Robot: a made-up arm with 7 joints. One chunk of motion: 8 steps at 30 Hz.
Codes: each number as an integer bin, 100 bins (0 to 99) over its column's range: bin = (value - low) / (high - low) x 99, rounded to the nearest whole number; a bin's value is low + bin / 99 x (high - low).
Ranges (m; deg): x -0.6..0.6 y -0.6..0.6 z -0.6..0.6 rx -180..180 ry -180..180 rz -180..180
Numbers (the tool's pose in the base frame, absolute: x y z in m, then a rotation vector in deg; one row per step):
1: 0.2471 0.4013 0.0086 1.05 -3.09 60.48
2: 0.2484 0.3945 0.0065 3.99 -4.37 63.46
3: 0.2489 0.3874 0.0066 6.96 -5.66 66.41
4: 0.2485 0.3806 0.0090 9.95 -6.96 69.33
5: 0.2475 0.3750 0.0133 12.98 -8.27 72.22
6: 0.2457 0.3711 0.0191 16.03 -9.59 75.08
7: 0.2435 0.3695 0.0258 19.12 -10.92 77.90
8: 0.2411 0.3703 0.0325 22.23 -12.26 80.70
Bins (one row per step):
1: 70 83 50 50 49 66
2: 70 82 50 51 48 67
3: 70 81 50 51 48 68
4: 70 81 50 52 48 69
5: 70 80 51 53 47 69
6: 70 80 51 54 47 70
7: 70 80 52 55 46 71
8: 69 80 52 56 46 72

